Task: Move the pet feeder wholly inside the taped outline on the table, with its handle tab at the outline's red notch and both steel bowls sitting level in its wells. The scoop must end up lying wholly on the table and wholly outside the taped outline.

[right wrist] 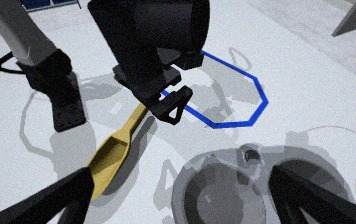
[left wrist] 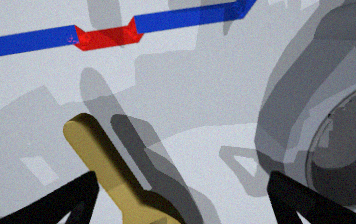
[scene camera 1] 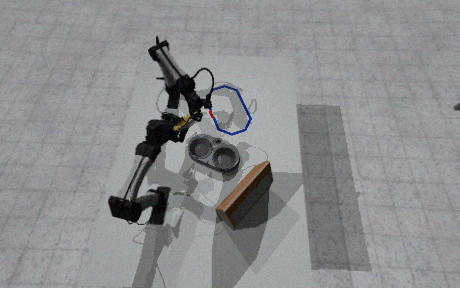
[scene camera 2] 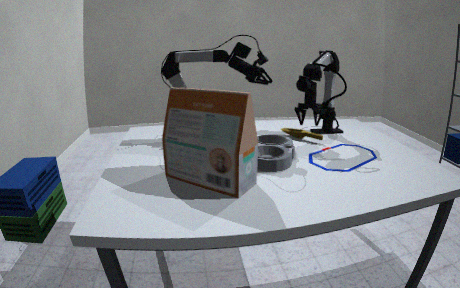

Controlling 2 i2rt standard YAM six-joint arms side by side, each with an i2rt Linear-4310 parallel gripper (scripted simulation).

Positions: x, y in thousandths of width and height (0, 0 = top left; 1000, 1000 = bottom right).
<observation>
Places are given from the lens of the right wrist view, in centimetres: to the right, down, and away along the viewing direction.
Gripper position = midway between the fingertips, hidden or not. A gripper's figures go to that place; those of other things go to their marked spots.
my left gripper (right wrist: 451, 489): -3, -1, 35
my right gripper (right wrist: 507, 783): 0, 3, 9
yellow scoop (right wrist: 302, 708): -15, 10, 38
</observation>
